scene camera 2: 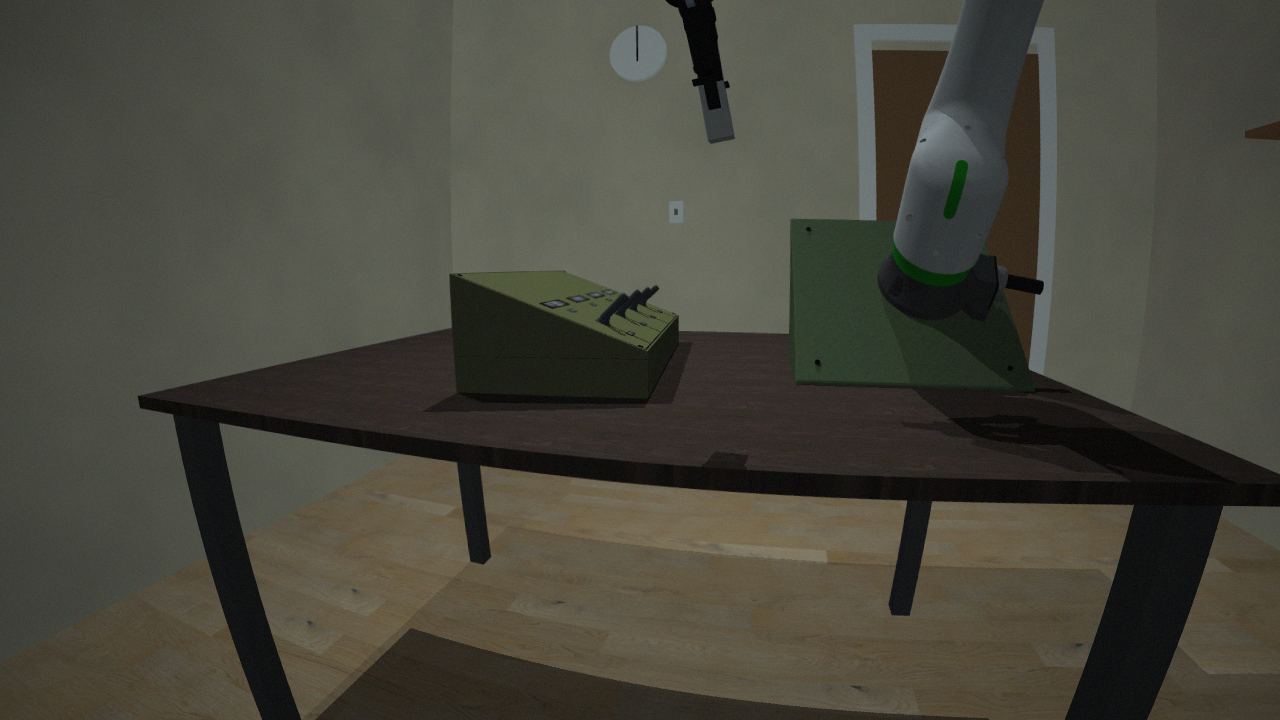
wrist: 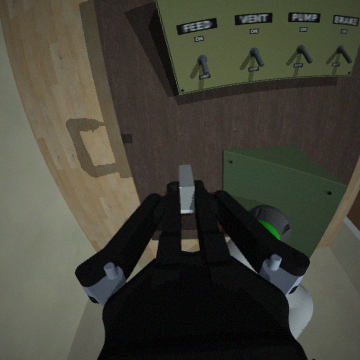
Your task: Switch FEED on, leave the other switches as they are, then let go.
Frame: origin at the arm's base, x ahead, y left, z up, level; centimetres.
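Where they show: gripper, fingertip midpoint: [scene camera 2: 721,139] [wrist: 184,174]; arm's base, link origin: [scene camera 2: 922,284] [wrist: 269,223].
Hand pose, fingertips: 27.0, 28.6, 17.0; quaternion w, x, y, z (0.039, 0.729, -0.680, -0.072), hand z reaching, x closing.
Things, the pixels of their top centre, and the offset from my fingertips, as dx, dy, dz. Level surfaces: height alone.
- FEED switch, top centre: [scene camera 2: 614,292] [wrist: 204,64] +15.6, -3.3, -18.4
- VENT switch, top centre: [scene camera 2: 629,289] [wrist: 261,56] +18.4, -15.0, -18.4
- PUMP switch, top centre: [scene camera 2: 640,286] [wrist: 310,54] +21.2, -26.6, -18.4
- BRAKE switch, top centre: [scene camera 2: 649,285] [wrist: 351,54] +24.0, -38.3, -18.4
- dark table, surface height: dz -31.1
The olive switch panel [scene camera 2: 546,376] [wrist: 225,42] stands on the table. In the wrist view its labels read FEED, VENT, PUMP and BRAKE. The FEED switch [scene camera 2: 614,309] [wrist: 203,65] is at the left end there, nearest the camera in the scene view. Its lever leans down toward its OFF label. The VENT switch [wrist: 257,57], PUMP switch [wrist: 304,54] and BRAKE switch [wrist: 344,54] also lean toward their lower, OFF side. My gripper [scene camera 2: 720,140] [wrist: 184,174] is shut with nothing between its fingers. It hangs high above the table, apart from the panel and its switches.
A green sloping block [scene camera 2: 841,304] [wrist: 280,175] stands on the dark table [scene camera 2: 733,411] [wrist: 175,130], to the right of the panel in the scene view. The arm's grey-white base part [scene camera 2: 948,205] is at this block. The near table edge runs along the front in the scene view.
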